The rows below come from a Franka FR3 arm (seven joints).
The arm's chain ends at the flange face. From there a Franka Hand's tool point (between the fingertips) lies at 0.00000 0.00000 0.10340 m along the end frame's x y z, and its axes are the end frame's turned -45 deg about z.
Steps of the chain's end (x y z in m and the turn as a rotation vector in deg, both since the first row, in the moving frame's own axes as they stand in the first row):
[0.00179 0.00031 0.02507 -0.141 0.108 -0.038]
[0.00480 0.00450 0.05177 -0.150 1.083 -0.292]
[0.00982 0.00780 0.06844 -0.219 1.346 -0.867]
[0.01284 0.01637 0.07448 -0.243 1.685 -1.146]
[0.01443 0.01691 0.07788 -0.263 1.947 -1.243]
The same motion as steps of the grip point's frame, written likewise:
[0.00100 0.00180 0.02507 -0.176 -0.023 -0.038]
[0.00141 0.00815 0.05175 -0.872 0.660 -0.292]
[0.00288 0.01445 0.06841 -1.107 0.797 -0.867]
[-0.00063 0.02310 0.07443 -1.363 1.020 -1.146]
[0.00043 0.02496 0.07782 -1.563 1.191 -1.243]

